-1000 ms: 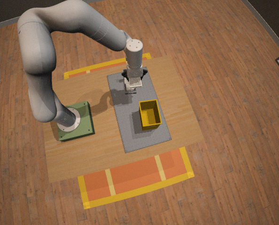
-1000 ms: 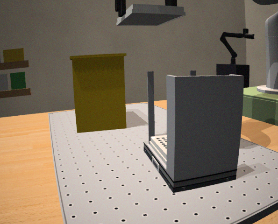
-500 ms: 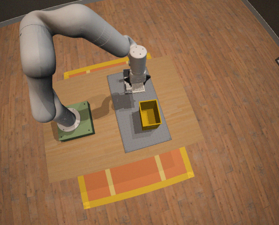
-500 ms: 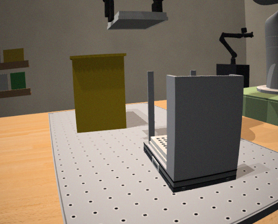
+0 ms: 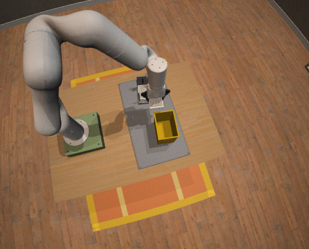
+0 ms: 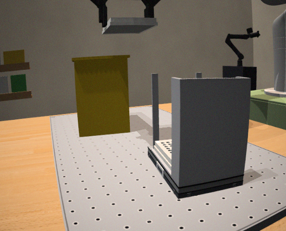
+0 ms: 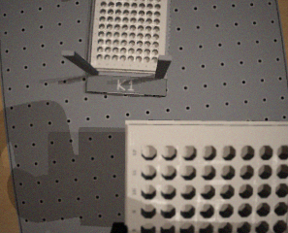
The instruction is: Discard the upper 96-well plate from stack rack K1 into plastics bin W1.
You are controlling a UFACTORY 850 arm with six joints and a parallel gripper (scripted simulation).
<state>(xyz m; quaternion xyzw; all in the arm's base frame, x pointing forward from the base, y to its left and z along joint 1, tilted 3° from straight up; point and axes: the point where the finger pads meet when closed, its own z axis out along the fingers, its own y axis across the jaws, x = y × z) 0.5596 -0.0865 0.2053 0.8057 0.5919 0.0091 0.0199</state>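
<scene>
Now: the yellow plastics bin W1 160 mm to the right of my hand and 160 mm below it.
</scene>
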